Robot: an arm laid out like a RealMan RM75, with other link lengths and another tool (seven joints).
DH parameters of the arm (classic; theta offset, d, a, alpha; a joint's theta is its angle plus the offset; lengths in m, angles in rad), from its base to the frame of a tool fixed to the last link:
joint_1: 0 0.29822 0 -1.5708
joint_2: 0 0 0 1.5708
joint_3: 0 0.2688 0 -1.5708
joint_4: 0 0 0 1.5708
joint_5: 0 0.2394 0 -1.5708
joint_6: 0 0 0 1.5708
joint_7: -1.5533 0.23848 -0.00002 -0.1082
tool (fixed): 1.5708 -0.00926 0 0
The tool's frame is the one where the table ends.
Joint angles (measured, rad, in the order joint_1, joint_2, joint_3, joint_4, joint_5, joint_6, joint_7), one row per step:
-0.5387, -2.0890, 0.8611, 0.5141, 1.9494, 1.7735, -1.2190
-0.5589, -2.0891, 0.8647, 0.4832, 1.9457, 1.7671, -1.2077
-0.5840, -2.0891, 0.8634, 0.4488, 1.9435, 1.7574, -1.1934
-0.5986, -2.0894, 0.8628, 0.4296, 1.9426, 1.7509, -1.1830
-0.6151, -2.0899, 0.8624, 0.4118, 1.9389, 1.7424, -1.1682
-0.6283, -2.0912, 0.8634, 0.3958, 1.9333, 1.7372, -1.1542
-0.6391, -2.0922, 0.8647, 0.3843, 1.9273, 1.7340, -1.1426
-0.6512, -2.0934, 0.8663, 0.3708, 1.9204, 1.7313, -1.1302
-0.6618, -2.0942, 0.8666, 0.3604, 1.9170, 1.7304, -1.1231
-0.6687, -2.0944, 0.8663, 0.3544, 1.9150, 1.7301, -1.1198
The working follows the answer.
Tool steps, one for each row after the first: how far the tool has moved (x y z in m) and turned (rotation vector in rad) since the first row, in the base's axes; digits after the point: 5 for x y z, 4 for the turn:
0.00480, 0.00039, -0.00461, -0.0104, -0.0087, -0.0076
0.01044, 0.00223, -0.00938, -0.0166, -0.0173, -0.0165
0.01371, 0.00333, -0.01228, -0.0187, -0.0211, -0.0238
0.01790, 0.00563, -0.01499, -0.0147, -0.0254, -0.0361
0.02199, 0.00675, -0.01746, -0.0124, -0.0325, -0.0472
0.02568, 0.00783, -0.01909, -0.0096, -0.0392, -0.0578
0.02993, 0.00869, -0.02092, -0.0079, -0.0474, -0.0689
0.03345, 0.00925, -0.02225, -0.0091, -0.0532, -0.0773
0.03570, 0.00981, -0.02284, -0.0099, -0.0568, -0.0820

Tool pose at each row, in the base's axes (x y z in m, rotation vector in rad; rounded; the steps above come from the unrounded poses):
-0.21754, 0.30777, -0.06365, 2.8715, 0.3941, 1.0308
-0.21274, 0.30815, -0.06826, 2.8562, 0.3865, 1.0366
-0.20710, 0.30999, -0.07303, 2.8443, 0.3753, 1.0439
-0.20383, 0.31109, -0.07592, 2.8393, 0.3653, 1.0470
-0.19964, 0.31340, -0.07864, 2.8386, 0.3454, 1.0529
-0.19556, 0.31452, -0.08111, 2.8347, 0.3277, 1.0618
-0.19186, 0.31559, -0.08273, 2.8314, 0.3107, 1.0705
-0.18761, 0.31645, -0.08457, 2.8261, 0.2932, 1.0807
-0.18409, 0.31702, -0.08589, 2.8200, 0.2812, 1.0866
-0.18184, 0.31757, -0.08649, 2.8162, 0.2745, 1.0901

